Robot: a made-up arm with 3 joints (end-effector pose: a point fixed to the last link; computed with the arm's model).
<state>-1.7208 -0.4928 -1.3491</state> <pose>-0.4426 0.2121 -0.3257 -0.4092 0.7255 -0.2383 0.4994</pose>
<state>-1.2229 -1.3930 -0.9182</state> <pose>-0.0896 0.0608 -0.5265 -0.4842 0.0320 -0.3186 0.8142</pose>
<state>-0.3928 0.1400 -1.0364</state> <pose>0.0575 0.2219 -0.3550 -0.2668 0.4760 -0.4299 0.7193</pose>
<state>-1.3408 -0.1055 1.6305</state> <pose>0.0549 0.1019 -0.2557 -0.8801 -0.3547 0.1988 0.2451</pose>
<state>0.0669 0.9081 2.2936</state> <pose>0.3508 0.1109 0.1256 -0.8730 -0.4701 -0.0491 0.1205</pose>
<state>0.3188 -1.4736 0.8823</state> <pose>0.1236 0.0537 0.0549 0.2864 0.5667 0.7296 0.2540</pose>
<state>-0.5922 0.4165 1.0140</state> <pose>0.1540 -0.0042 -0.1972 -0.9006 -0.0407 -0.1124 0.4179</pose>
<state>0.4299 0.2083 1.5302</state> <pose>0.1689 0.0570 0.2031 -0.7682 -0.3776 -0.5143 0.0523</pose>
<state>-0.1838 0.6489 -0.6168</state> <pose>0.0724 0.1895 -0.2537 -0.3669 0.5132 -0.3795 0.6767</pose>
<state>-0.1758 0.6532 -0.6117</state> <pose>0.0741 0.1888 -0.2518 -0.3672 0.5109 -0.3799 0.6781</pose>
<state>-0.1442 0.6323 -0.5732</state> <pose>0.0841 0.1793 -0.2492 -0.3786 0.4806 -0.3896 0.6883</pose>
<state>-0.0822 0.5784 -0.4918</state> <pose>0.1060 0.1583 -0.2428 -0.4028 0.4128 -0.4128 0.7049</pose>
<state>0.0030 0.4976 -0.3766</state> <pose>0.1380 0.1287 -0.2271 -0.4337 0.3135 -0.4488 0.7157</pose>
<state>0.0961 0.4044 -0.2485</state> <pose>0.1726 0.0969 -0.1992 -0.4621 0.2012 -0.4922 0.7097</pose>
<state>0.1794 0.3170 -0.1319</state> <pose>0.2003 0.0702 -0.1645 -0.4818 0.1001 -0.5338 0.6877</pose>
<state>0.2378 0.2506 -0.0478</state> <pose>0.2167 0.0525 -0.1347 -0.4922 0.0285 -0.5646 0.6620</pose>
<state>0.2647 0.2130 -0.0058</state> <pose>0.2235 0.0441 -0.1190 -0.4964 -0.0074 -0.5804 0.6455</pose>
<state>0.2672 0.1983 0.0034</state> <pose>0.2251 0.0418 -0.1163 -0.4979 -0.0168 -0.5844 0.6406</pose>
